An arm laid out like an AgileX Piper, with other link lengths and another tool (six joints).
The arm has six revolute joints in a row. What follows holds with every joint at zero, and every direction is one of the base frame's. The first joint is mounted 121.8 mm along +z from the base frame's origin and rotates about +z. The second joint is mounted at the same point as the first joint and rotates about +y. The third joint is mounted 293.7 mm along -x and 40.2 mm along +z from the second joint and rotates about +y. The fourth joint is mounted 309.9 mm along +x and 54.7 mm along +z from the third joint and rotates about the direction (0.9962, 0, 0.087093). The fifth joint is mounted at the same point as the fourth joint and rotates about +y. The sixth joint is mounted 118.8 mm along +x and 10.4 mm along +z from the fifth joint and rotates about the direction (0.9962, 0, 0.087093). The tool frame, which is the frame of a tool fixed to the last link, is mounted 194.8 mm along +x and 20 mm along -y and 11 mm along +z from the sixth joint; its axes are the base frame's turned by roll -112.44, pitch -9.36 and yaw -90.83 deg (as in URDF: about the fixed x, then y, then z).
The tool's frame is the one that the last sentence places.
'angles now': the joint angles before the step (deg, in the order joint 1, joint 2, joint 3, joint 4, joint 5, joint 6). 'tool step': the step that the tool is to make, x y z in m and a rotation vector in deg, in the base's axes. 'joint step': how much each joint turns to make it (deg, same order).
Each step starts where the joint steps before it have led.
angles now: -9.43 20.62 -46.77 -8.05 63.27 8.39
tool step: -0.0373 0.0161 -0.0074 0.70 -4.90 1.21
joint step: 0.01 -12.93 4.81 2.16 3.36 -0.59
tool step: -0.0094 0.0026 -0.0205 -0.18 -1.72 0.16
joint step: 0.00 -6.99 5.27 0.20 -0.01 -0.06
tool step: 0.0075 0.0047 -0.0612 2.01 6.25 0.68
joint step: -0.04 -0.69 7.24 1.19 -0.05 0.02
